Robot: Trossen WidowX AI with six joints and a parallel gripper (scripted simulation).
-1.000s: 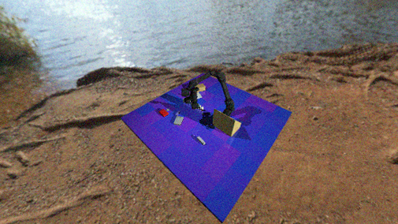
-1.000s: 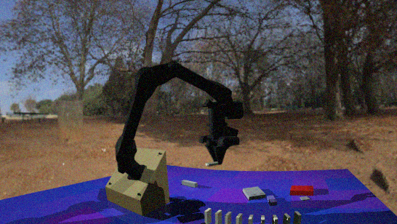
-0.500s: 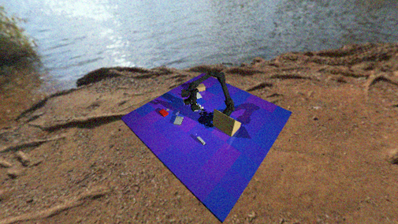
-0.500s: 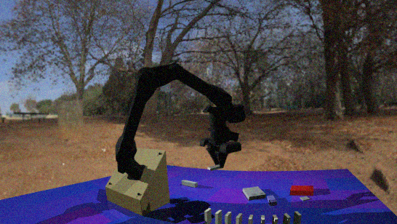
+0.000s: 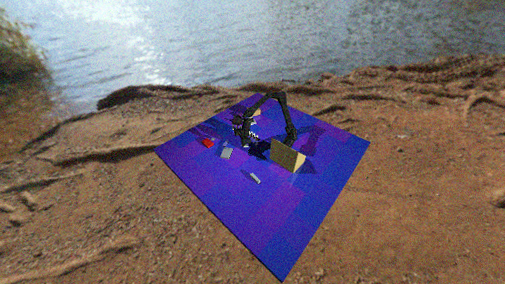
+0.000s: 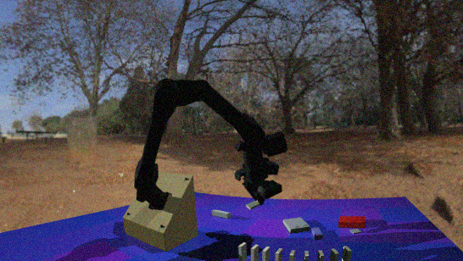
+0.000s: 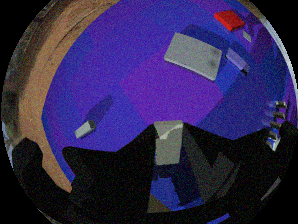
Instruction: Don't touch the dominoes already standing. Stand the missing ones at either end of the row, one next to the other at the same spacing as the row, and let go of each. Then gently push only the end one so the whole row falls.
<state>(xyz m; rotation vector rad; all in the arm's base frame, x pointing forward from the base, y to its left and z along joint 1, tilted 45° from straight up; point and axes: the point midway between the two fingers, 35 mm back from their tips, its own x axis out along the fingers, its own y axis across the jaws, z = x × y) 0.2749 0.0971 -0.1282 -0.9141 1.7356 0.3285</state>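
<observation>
Now: the flat grey block 120 mm ahead of my gripper tip, 60 mm to the left of it and 100 mm below it. The rest, counted from my gripper tip: white plate (220 mm ahead, 380 mm to the right, 100 mm below); then red block (320 mm ahead, 70 mm to the left, 100 mm below); then purple piece (200 mm ahead, 20 mm to the right, 100 mm below).
</observation>
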